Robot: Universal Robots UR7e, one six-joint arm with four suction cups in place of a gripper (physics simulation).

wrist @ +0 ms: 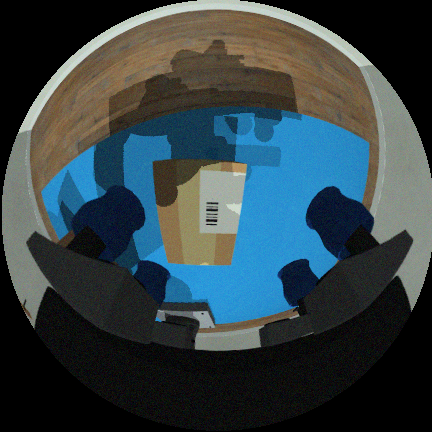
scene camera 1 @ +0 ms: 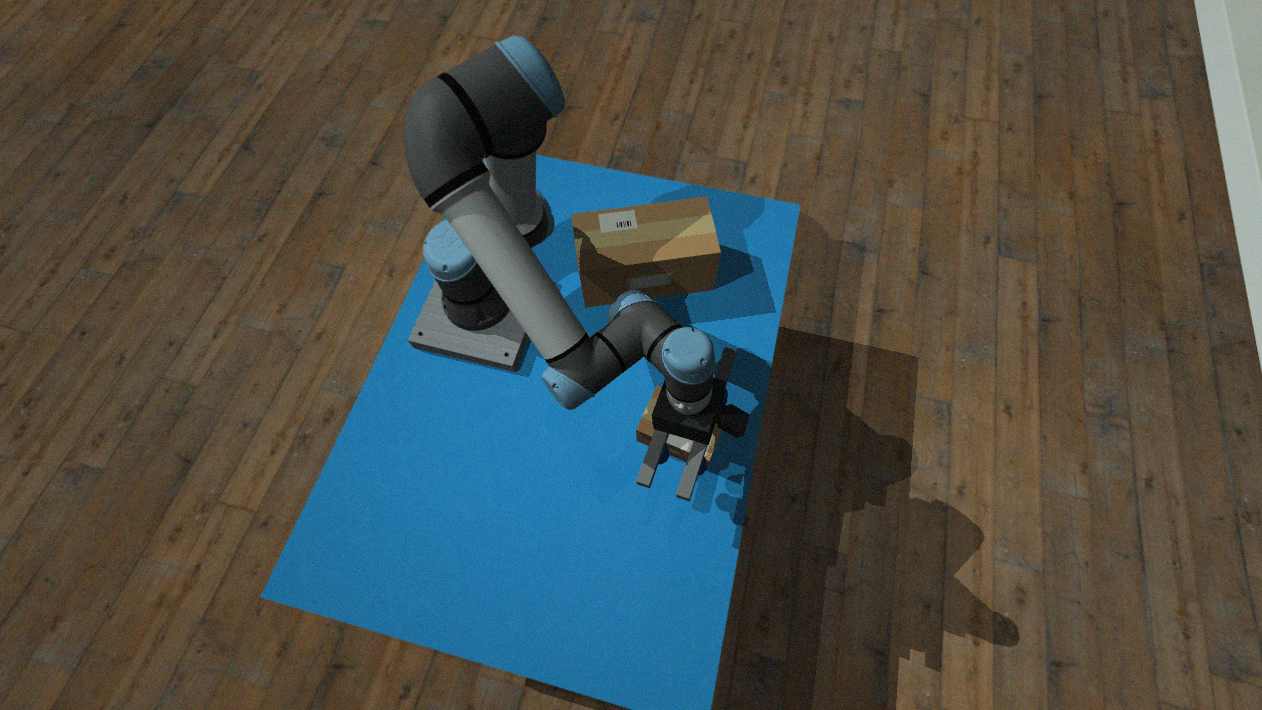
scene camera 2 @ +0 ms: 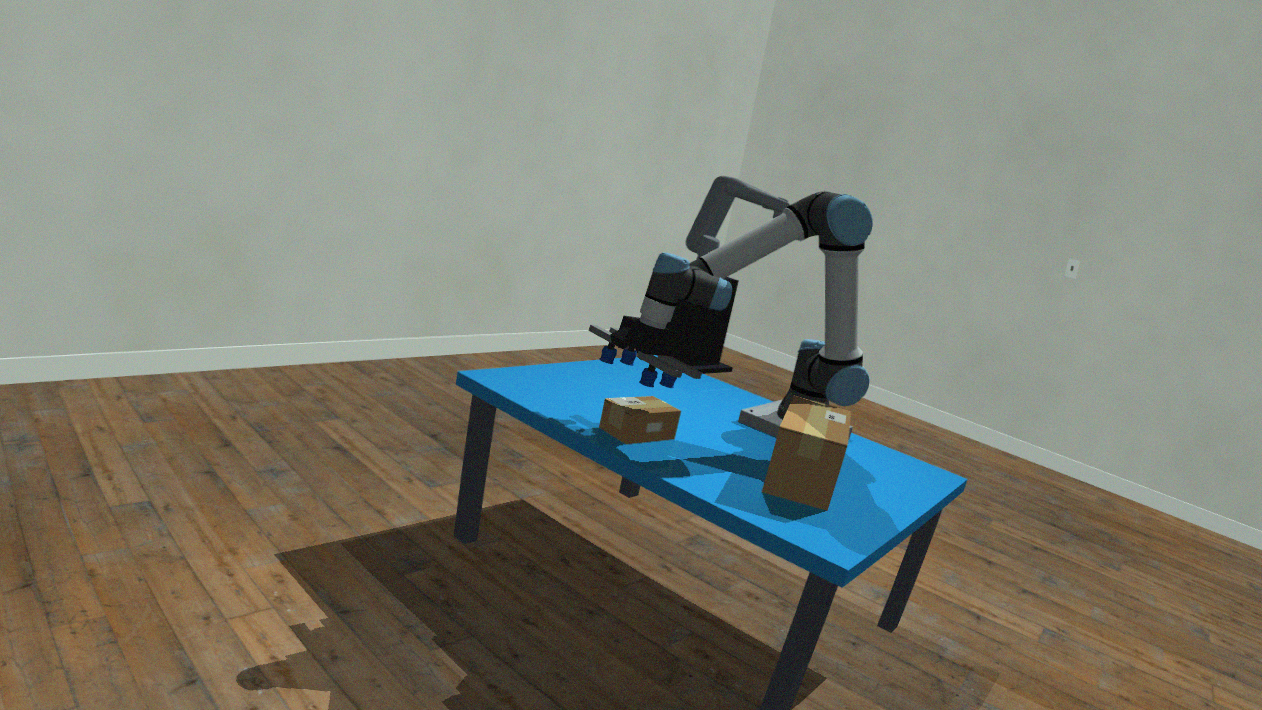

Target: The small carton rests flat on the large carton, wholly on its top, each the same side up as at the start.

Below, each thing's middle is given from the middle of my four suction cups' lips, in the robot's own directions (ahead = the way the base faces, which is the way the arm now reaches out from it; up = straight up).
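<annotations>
I see the small carton (scene camera 2: pixel 631 420), which is 120 mm below my suction cup, 30 mm to the left of it and 20 mm behind it. The large carton (scene camera 1: pixel 670 248) is 380 mm to the left of my suction cup and 220 mm behind it, and it is also 80 mm below it.
</annotations>
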